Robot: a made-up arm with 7 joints.
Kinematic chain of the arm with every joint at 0, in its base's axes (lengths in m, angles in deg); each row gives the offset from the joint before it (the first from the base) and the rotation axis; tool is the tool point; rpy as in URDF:
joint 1: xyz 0 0 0.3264 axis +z
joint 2: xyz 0 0 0 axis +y
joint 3: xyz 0 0 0.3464 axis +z
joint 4: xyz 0.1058 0 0 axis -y
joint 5: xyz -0.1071 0 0.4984 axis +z
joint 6: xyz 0 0 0 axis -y
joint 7: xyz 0.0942 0 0 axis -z
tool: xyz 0 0 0 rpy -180 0 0
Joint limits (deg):
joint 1: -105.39..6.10
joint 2: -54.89..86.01
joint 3: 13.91..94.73
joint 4: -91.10..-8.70
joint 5: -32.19..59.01
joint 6: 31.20..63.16
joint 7: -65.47..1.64
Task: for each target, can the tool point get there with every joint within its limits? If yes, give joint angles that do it. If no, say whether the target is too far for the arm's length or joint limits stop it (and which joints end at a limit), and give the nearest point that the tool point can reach.
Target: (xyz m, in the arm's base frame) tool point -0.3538 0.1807 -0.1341
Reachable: no: joint limits stop it (at a limit: joint 1, joint 2, joint 3, joint 4, joint 5, joint 6) | nearest point 0.0002 -0.4344 -0.2908 | short by 0.727 m
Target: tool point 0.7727 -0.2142 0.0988
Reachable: yes | joints -52.36 67.41 44.61 -79.94 24.27 55.68 -31.93
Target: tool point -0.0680 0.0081 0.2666
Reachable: no: joint limits stop it (at a limit: joint 1, joint 2, joint 3, joint 4, joint 6) | nearest point 0.0301 -0.4306 -0.2844 | short by 0.711 m
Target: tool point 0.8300 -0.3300 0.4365
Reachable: yes | joints -53.97 68.31 72.00 -49.72 -17.58 43.35 -19.85
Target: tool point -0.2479 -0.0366 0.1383
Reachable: no: joint limits stop it (at a limit: joint 1, joint 2, joint 3, joint 4, joint 5, joint 6) | nearest point 0.0002 -0.4344 -0.2908 | short by 0.636 m
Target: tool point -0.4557 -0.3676 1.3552
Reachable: no: too far | nearest point -0.4041 -0.0363 1.1744 | short by 0.381 m
